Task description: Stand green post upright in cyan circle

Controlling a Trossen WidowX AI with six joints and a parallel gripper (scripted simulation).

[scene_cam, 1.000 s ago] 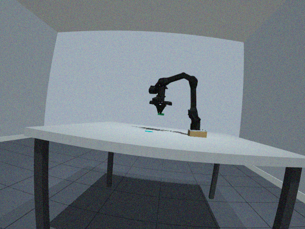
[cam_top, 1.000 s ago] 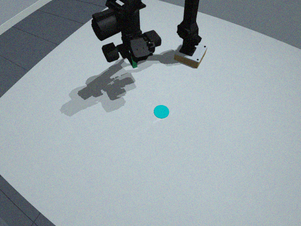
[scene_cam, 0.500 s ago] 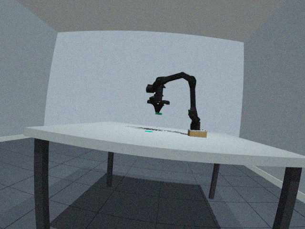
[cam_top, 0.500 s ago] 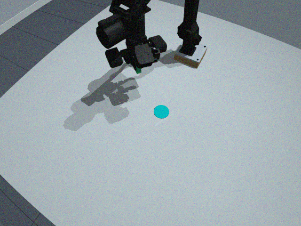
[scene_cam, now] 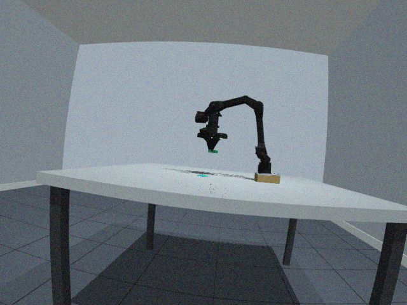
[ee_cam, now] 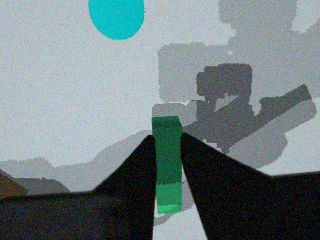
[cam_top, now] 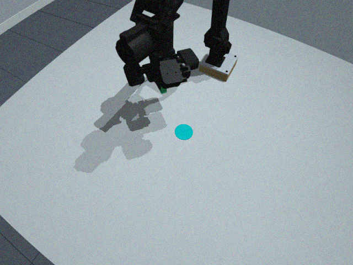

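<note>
Right now the cyan circle is 14 cm below my gripper tip, 9 cm to the left of it and 3 cm ahead of it. Also, from my gripper tip: green post 2 cm to the right, 1 cm behind.
</note>
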